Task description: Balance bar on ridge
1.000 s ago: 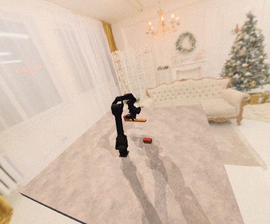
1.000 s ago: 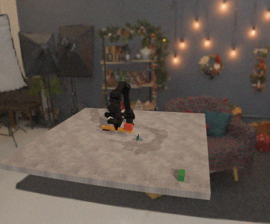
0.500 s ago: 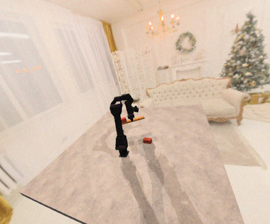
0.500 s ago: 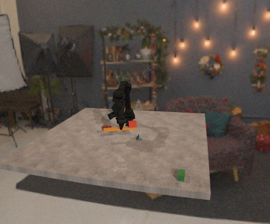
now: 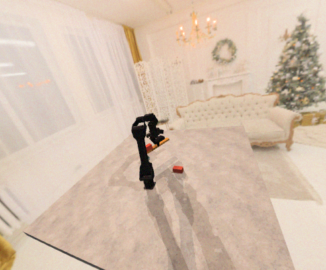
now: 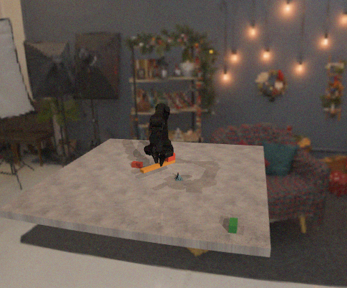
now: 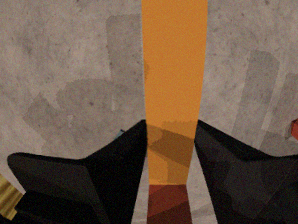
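Now: the small teal ridge 100 mm to the left of my gripper tip, 80 mm below it and 50 mm behind it. The rest, counted from my gripper tip: green block (450 mm to the left, 400 mm ahead, 80 mm below); red block (210 mm to the right, 190 mm behind, 80 mm below).
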